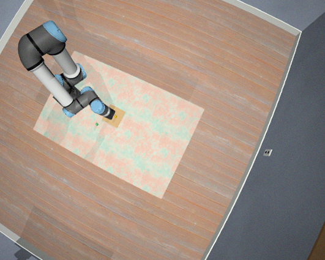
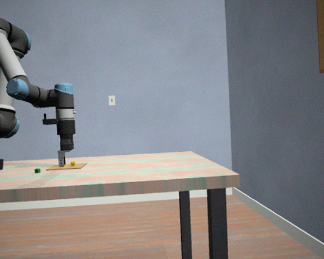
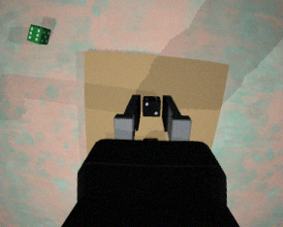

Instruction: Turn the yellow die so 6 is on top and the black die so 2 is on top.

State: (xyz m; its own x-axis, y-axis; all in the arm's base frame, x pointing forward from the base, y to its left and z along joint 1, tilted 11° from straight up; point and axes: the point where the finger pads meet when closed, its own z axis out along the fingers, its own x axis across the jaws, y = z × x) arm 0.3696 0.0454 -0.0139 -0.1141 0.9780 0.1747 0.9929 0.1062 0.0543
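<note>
The black die lies 1 cm below my hand. The rest, counted from my hand: yellow die 4 cm ahead, 1 cm to the left, 1 cm below; then tan mat 2 cm ahead, 2 cm below; then green die 6 cm behind, 12 cm to the right, 2 cm below.
</note>
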